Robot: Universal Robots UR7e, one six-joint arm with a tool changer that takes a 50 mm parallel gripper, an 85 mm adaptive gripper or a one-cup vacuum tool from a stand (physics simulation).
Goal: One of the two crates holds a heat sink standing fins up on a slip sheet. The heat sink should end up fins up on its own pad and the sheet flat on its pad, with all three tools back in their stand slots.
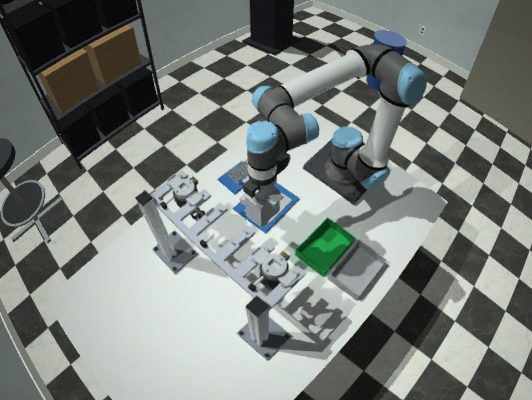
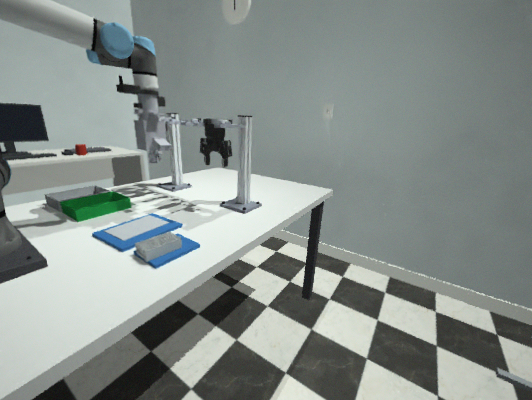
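Pixels of known places: hand at its tool point: [image 2: 148, 109]; arm's base at its link origin: [image 1: 342, 170].
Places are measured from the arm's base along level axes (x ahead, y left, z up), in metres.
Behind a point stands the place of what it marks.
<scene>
The heat sink [image 1: 239, 172] {y -0.319, x 0.291, z 0.003 m} [image 2: 159, 245] {y -0.339, x 0.259, z 0.005 m}, a grey block, sits on the small blue pad [image 1: 230, 185] {y -0.316, x 0.350, z -0.023 m} [image 2: 187, 246] {y -0.363, x 0.330, z -0.022 m}. Its fins are hard to make out. The pale slip sheet [image 2: 135, 227] {y -0.136, x 0.315, z -0.021 m} lies flat on the larger blue pad [image 1: 281, 214] {y -0.070, x 0.325, z -0.022 m} [image 2: 109, 240] {y -0.155, x 0.224, z -0.022 m}. My gripper [image 1: 261, 212] [image 2: 159, 144], a light grey tool that looks like the vacuum tool, hangs well above the table with nothing on it. The tool stand [image 1: 215, 252] {y 0.003, x 0.707, z 0.310 m} [image 2: 244, 165] {y -0.285, x 0.712, z 0.150 m} holds the black adaptive gripper [image 1: 184, 189] [image 2: 215, 140] at one end and another tool [image 1: 274, 267] {y 0.147, x 0.639, z 0.315 m} at the other. The slot between is empty.
An empty green crate [image 1: 312, 262] {y 0.152, x 0.427, z 0.008 m} [image 2: 95, 207] {y 0.081, x 0.300, z 0.004 m} stands against an empty grey crate [image 1: 357, 275] {y 0.310, x 0.349, z -0.029 m} [image 2: 52, 200] {y 0.288, x 0.245, z 0.002 m}. The stand's bar and posts rise beside the pads, close to my tool. The desk with a monitor [image 2: 22, 122] stands beyond the table.
</scene>
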